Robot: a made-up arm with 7 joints. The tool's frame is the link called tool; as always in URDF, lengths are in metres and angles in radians. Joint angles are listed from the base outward. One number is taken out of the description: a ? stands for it. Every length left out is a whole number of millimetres.
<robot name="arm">
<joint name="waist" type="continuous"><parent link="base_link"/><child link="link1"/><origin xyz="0.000 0.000 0.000" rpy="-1.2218 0.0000 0.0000"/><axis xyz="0 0 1"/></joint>
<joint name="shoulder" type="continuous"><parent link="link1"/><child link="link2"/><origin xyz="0.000 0.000 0.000" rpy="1.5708 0.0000 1.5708"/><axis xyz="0 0 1"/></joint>
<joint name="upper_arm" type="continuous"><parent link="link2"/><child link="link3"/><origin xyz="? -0.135 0.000" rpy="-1.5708 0.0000 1.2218"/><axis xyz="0 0 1"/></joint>
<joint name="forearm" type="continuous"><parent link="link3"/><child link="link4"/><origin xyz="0.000 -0.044 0.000" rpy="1.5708 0.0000 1.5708"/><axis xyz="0 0 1"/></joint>
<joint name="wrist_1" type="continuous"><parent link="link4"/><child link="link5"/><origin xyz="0.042 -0.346 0.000" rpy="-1.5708 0.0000 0.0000"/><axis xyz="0 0 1"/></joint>
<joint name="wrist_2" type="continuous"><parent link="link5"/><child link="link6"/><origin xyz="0.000 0.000 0.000" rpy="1.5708 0.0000 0.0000"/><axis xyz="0 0 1"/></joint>
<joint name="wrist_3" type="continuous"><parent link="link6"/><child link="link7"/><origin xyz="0.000 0.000 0.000" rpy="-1.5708 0.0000 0.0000"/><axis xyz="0 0 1"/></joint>
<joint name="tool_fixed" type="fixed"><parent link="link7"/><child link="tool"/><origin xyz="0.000 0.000 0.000" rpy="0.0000 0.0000 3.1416"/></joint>
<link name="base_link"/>
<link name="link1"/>
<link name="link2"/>
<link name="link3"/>
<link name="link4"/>
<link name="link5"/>
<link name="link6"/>
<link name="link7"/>
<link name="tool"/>
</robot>
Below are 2 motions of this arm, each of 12 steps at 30 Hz.
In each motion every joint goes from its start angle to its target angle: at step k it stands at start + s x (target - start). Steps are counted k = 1, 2, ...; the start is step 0. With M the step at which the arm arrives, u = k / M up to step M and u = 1 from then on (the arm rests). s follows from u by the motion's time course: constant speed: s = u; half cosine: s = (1 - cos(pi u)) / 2; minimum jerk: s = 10 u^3 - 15 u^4 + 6 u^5.
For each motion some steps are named. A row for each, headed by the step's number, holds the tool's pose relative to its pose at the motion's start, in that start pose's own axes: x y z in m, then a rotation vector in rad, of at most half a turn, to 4 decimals.
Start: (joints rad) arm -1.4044 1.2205 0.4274 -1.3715 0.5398 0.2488 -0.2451
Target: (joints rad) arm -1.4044 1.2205 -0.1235 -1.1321 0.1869 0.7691 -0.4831
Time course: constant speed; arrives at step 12
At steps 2, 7, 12:
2: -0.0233 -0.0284 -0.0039 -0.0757 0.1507 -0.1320
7: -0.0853 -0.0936 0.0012 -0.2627 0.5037 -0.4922
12: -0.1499 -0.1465 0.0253 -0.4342 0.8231 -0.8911

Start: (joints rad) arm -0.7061 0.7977 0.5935 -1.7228 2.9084 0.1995 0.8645
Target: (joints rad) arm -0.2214 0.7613 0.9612 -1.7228 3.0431 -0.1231 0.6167
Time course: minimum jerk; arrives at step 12
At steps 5, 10, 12:
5: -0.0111 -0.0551 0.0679 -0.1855 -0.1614 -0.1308
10: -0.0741 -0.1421 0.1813 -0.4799 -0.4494 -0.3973
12: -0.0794 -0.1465 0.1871 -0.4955 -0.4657 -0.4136

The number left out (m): 0.371
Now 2 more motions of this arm.
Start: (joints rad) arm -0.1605 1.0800 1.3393 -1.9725 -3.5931 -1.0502 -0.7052
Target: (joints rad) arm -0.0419 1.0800 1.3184 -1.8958 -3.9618 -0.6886 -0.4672
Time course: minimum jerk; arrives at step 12
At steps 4, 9, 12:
4: 0.0002 0.0069 -0.0029 -0.0873 0.0197 -0.0235
9: 0.0031 0.0296 -0.0121 -0.3382 0.1464 -0.1340
12: 0.0038 0.0331 -0.0135 -0.3700 0.1730 -0.1550

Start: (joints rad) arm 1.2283 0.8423 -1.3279 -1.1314 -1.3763 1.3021 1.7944
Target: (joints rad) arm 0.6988 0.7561 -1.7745 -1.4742 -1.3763 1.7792 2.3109
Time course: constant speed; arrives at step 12
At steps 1, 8, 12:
1: 0.0201 -0.0083 -0.0124 0.0183 -0.0555 0.0753
8: 0.1557 -0.0407 -0.0698 0.0628 -0.4314 0.6012
12: 0.2214 -0.0418 -0.0830 0.0239 -0.6280 0.8912

